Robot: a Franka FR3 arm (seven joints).
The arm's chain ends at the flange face. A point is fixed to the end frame.
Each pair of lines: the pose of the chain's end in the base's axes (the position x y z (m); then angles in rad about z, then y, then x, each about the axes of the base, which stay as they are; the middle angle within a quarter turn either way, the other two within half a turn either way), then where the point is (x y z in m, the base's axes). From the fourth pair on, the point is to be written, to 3 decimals.
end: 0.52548 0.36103 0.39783 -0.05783 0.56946 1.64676
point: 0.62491 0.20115 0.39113
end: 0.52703 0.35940 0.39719 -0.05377 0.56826 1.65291
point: 0.62625 0.19943 0.38949
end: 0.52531 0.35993 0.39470 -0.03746 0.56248 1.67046
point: 0.62353 0.19951 0.38409
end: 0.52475 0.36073 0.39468 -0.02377 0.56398 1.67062
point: 0.623 0.200 0.384
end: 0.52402 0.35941 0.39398 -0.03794 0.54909 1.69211
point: 0.620 0.198 0.380
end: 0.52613 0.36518 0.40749 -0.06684 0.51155 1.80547
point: 0.616 0.203 0.374
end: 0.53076 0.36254 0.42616 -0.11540 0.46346 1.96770
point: 0.613 0.204 0.366
